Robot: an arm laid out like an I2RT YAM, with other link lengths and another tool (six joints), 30 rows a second.
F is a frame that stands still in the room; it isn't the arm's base.
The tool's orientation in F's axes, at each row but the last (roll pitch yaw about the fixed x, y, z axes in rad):
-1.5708, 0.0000, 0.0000
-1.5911, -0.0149, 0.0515
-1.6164, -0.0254, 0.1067
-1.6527, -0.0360, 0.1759
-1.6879, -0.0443, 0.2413
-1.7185, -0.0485, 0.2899
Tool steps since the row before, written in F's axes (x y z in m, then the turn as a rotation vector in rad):
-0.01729, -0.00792, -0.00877, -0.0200, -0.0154, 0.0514
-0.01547, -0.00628, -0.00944, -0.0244, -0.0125, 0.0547
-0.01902, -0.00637, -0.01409, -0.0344, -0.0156, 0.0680
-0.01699, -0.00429, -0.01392, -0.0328, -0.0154, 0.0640
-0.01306, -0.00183, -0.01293, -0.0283, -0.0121, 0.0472
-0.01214, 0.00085, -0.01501, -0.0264, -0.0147, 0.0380
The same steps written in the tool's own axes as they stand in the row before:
-0.01729, 0.00877, -0.00792, -0.0200, -0.0514, -0.0154
-0.01591, 0.00931, -0.00529, -0.0242, -0.0548, -0.0123
-0.01994, 0.01377, -0.00368, -0.0341, -0.0683, -0.0150
-0.01797, 0.01334, -0.00016, -0.0327, -0.0642, -0.0147
-0.01368, 0.01209, 0.00278, -0.0283, -0.0476, -0.0106
-0.01210, 0.01365, 0.00636, -0.0276, -0.0380, -0.0123

